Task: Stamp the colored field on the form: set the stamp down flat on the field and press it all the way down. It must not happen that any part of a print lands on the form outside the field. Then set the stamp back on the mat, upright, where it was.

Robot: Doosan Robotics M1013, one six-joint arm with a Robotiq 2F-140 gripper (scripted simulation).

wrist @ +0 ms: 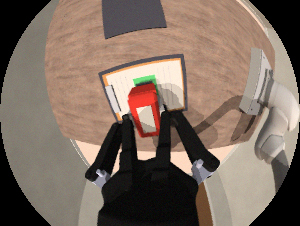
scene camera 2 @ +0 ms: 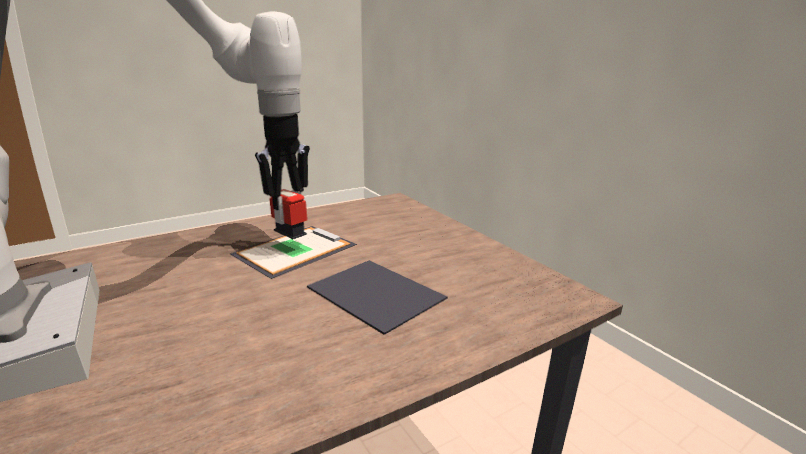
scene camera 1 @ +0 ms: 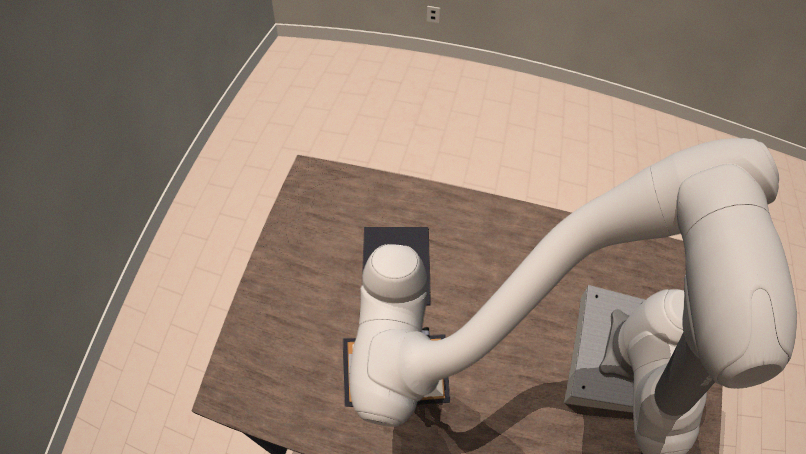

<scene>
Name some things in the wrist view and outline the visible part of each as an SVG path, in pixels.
My gripper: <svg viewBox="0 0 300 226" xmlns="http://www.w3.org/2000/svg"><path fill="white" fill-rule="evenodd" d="M160 95L157 95L161 120L155 157L147 160L138 159L134 130L136 125L129 109L127 114L122 115L122 123L115 122L112 124L95 161L85 173L86 179L102 189L104 204L98 212L97 226L199 226L196 207L198 185L206 178L211 177L219 167L220 161L205 148L181 111L175 111L174 114L168 112L166 105L162 103ZM122 143L121 152L119 153L119 170L111 177ZM171 126L175 126L192 164L192 177L171 162Z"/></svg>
A stamp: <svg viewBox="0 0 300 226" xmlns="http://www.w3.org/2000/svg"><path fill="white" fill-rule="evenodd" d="M152 81L135 84L136 87L133 87L128 94L128 104L139 136L142 138L158 136L161 117L156 89Z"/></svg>
</scene>
